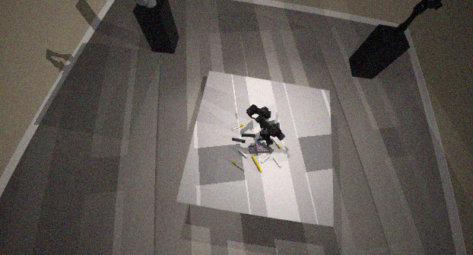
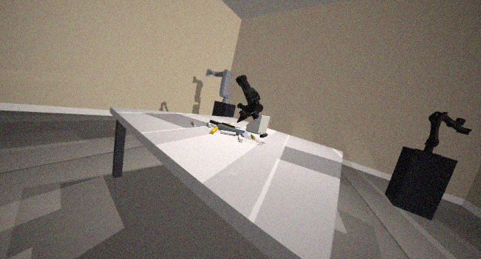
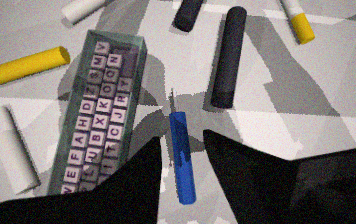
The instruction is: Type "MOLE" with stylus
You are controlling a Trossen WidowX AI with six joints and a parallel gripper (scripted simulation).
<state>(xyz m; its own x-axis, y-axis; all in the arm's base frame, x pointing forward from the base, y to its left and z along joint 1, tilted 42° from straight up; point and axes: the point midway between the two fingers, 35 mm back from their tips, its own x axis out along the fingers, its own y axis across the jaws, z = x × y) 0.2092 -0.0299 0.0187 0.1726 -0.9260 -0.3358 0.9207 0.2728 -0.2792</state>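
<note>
The blue stylus lies 1 cm to the right of my gripper tip and 6 cm below it. Round my gripper tip: yellow pencil 22 cm ahead, 1 cm to the right, 6 cm below.
</note>
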